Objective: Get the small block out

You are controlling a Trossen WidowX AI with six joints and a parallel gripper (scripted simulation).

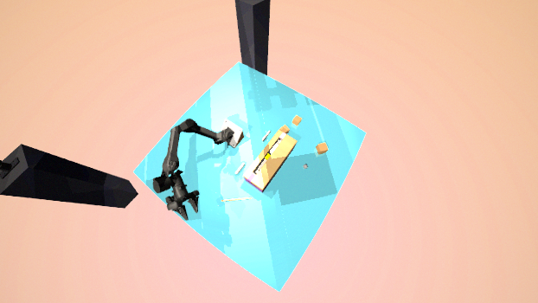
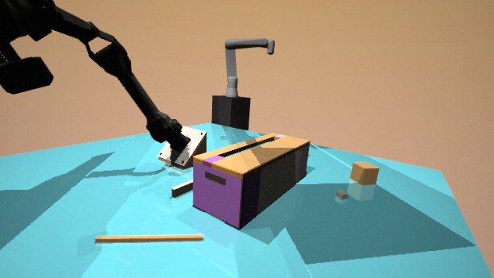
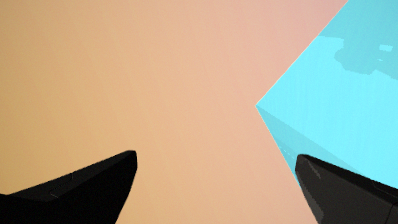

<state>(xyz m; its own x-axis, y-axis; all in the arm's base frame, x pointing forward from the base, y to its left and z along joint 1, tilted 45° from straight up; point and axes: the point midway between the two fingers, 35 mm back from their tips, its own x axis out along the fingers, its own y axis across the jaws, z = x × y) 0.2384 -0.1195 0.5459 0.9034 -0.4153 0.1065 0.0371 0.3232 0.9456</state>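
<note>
The yellow block lies 52 cm to the left of my gripper tip, 25 cm below it and 2 cm ahead of it. Round my gripper tip: box: 51 cm to the left, 27 cm below, 1 cm ahead; then grey piece: 66 cm to the left, 32 cm below, 24 cm ahead; then thin wooden stick: 33 cm below, 19 cm to the left, 4 cm ahead.
</note>
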